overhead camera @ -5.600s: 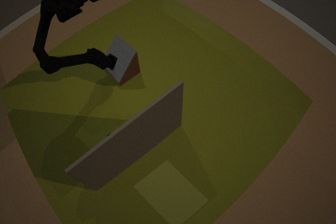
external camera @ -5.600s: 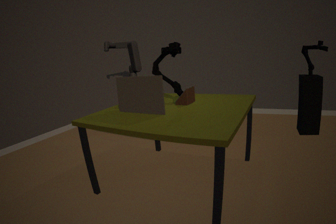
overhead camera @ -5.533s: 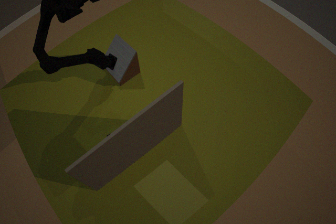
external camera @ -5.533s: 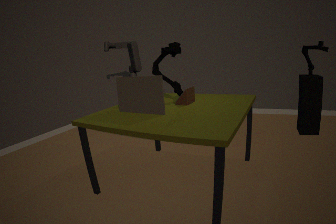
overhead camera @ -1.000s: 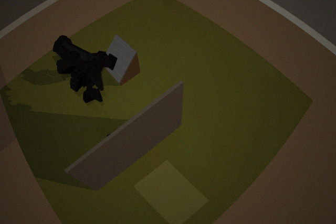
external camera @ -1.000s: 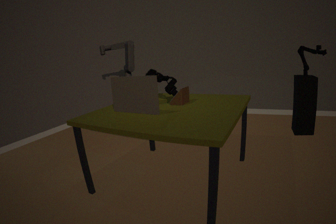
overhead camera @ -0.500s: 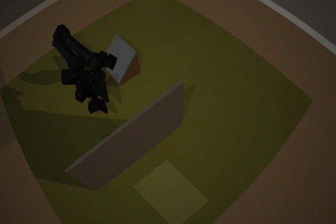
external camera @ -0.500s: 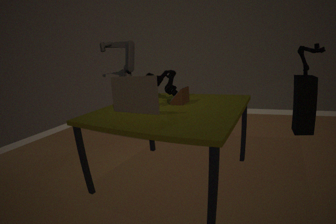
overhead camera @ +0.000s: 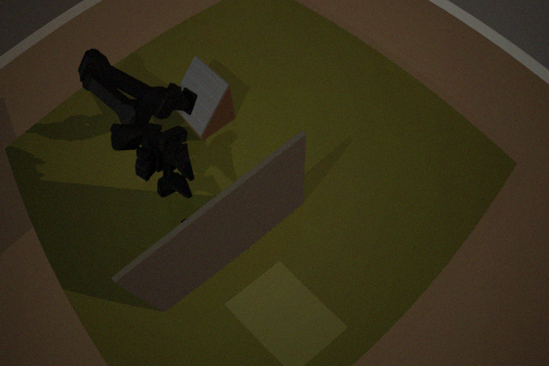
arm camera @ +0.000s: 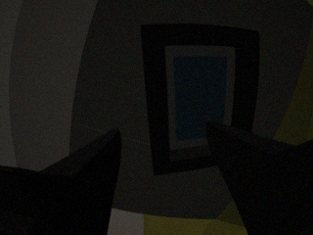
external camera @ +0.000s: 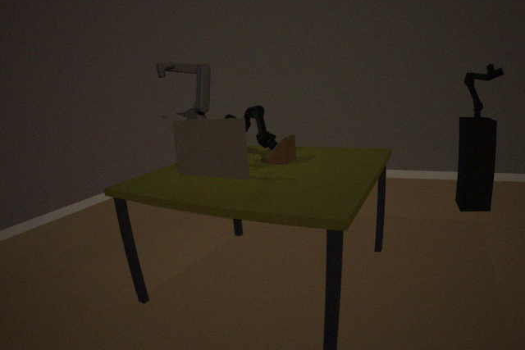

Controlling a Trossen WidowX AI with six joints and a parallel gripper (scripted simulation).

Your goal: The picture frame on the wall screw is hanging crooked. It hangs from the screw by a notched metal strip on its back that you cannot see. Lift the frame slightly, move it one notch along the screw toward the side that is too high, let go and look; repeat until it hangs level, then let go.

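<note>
My gripper tip is 9 cm short of the dark picture frame, 5 cm above it and 2 cm to the left of it. Round my gripper tip: upright board: 10 cm ahead, 6 cm below, 2 cm to the right.
</note>
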